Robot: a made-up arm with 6 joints. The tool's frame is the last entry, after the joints.
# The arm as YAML. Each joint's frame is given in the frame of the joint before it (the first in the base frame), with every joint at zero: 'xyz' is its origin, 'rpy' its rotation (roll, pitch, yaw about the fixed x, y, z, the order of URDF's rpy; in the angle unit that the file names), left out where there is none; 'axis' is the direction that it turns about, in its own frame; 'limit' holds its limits. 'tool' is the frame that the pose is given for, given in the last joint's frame.
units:
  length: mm
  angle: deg
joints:
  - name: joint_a
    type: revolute
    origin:
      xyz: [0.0, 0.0, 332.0]
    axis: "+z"
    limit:
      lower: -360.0
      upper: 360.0
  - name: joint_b
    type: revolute
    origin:
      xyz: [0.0, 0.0, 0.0]
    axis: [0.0, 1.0, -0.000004]
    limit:
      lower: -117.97
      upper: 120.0
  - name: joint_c
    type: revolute
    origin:
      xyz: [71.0, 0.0, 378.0]
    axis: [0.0, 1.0, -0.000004]
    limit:
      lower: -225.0
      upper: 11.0
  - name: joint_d
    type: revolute
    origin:
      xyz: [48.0, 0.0, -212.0]
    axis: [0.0, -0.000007, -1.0]
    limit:
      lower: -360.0
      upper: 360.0
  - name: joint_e
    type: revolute
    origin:
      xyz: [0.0, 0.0, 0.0]
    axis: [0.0, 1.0, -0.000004]
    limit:
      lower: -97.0
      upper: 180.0
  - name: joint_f
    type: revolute
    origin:
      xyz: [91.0, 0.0, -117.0]
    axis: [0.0, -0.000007, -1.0]
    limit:
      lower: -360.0
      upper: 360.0
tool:
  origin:
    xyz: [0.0, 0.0, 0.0]
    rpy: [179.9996, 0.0, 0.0]
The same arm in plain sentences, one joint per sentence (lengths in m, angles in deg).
The arm has six revolute joints in a row. What follows holds with every joint at zero, and every direction is one of the base frame's.
The first joint sits 0.332 m along +z from the base frame's origin and turns about +z, from -360 to 360 deg.
The second joint sits at the same point as the first joint and turns about +y, from -117.97 to 120 deg.
The third joint sits 0.071 m along +x and 0.378 m along +z from the second joint and turns about +y, from -225 to 11 deg.
The fourth joint sits 0.048 m along +x and 0.212 m along -z from the third joint and turns about -z, from -360 to 360 deg.
The fifth joint sits at the same point as the fourth joint and turns about +y, from -97 to 180 deg.
The sixth joint sits 0.091 m along +x and 0.117 m along -z from the fifth joint and turns about -z, from -360 to 360 deg.
The tool frame, which is the frame that the pose is given for, sits at the same point as the sixth joint; its axes are the base frame's turned by roll 180, pitch 0 and yaw 0 deg (as in URDF: about the fixed x, then y, then z).

